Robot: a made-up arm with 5 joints.
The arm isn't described. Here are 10 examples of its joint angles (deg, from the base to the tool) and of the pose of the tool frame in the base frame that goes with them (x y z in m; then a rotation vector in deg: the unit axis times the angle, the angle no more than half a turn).
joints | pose
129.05 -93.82 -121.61 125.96 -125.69 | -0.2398 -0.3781 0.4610 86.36 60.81 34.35
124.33 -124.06 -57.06 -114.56 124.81 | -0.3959 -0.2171 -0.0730 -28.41 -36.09 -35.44
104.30 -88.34 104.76 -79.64 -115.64 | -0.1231 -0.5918 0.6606 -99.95 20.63 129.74
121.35 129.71 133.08 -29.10 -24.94 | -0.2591 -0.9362 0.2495 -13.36 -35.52 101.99
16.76 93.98 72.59 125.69 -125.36 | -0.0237 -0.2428 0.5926 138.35 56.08 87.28
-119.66 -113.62 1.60 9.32 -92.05 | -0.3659 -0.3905 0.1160 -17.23 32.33 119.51
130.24 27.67 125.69 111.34 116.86 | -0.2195 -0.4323 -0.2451 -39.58 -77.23 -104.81
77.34 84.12 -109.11 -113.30 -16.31 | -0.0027 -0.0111 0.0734 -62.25 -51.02 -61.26
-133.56 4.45 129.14 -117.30 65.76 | 0.0862 -0.1648 -0.2288 16.74 14.83 114.17
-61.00 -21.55 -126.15 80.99 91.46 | -0.5538 0.4551 0.0365 -11.09 -27.42 -63.37
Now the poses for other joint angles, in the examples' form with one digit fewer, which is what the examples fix.
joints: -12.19 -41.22 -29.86 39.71 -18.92
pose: -0.765 0.194 0.194 38.1 -76.4 21.7
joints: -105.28 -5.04 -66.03 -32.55 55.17
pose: -0.385 0.697 0.102 -93.2 33.2 9.7
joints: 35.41 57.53 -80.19 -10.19 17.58
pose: -0.074 -0.653 0.584 92.9 67.8 -5.6
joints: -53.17 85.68 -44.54 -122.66 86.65
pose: 0.227 0.186 0.098 52.2 128.0 58.0
